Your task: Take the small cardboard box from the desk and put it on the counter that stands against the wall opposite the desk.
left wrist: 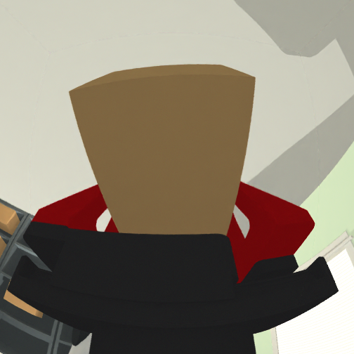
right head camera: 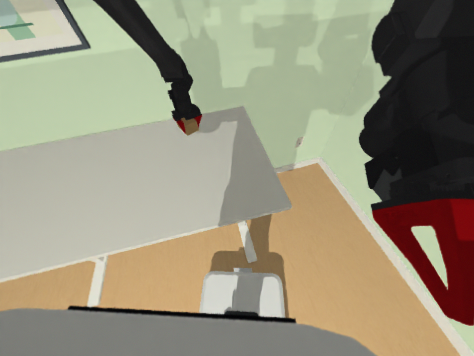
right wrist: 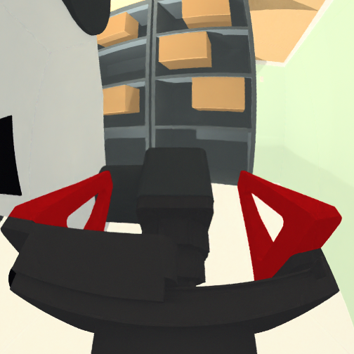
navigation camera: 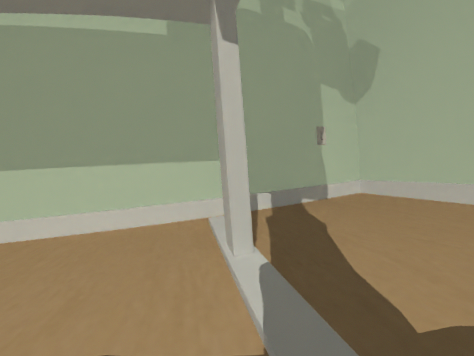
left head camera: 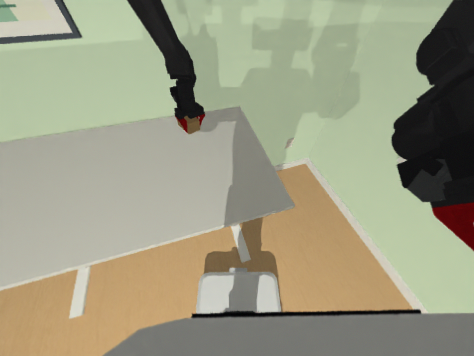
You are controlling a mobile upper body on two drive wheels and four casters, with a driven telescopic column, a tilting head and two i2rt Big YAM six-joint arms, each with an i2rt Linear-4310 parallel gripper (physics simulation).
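Places are measured from the left arm's base along level axes (x left, y back, z up), in millimetres.
Where they show: left gripper, fingertip midpoint: [right head camera: 191,130] [left head camera: 192,129].
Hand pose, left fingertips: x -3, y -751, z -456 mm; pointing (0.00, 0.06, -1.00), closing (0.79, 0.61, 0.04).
After its pixels a point has its place.
The small cardboard box [left head camera: 191,127] @(x -5, y -731, z -430 mm) [right head camera: 190,127] @(x -10, y -735, z -427 mm) [left wrist: 165,125] is brown and sits between the red fingers of my left gripper [left head camera: 191,120] @(x -3, y -751, z -456 mm) [right head camera: 189,120] [left wrist: 172,177], which is shut on it. The gripper holds it above the grey desk [left head camera: 125,190] @(x 278, y -522, z -603 mm) [right head camera: 125,200] @(x 271, y -466, z -603 mm), near the desk's back edge in the head views. The box hides the fingertips in the left wrist view. My right gripper [right wrist: 174,177] is open and empty, off to the right of the desk; in the head views part of its red fingers shows. The counter does not show in these views.
A dark shelf unit [right wrist: 253,100] with several cardboard boxes shows in the right wrist view. A desk leg [navigation camera: 232,125] @(x -209, y -736, z -1227 mm) stands on a floor bar [navigation camera: 280,300]. Green walls meet at a corner right of the desk. A pale rounded object [left head camera: 215,295] @(x -79, y -186, z -1293 mm) [right head camera: 217,295] @(x -71, y -179, z -1293 mm) lies low before the desk.
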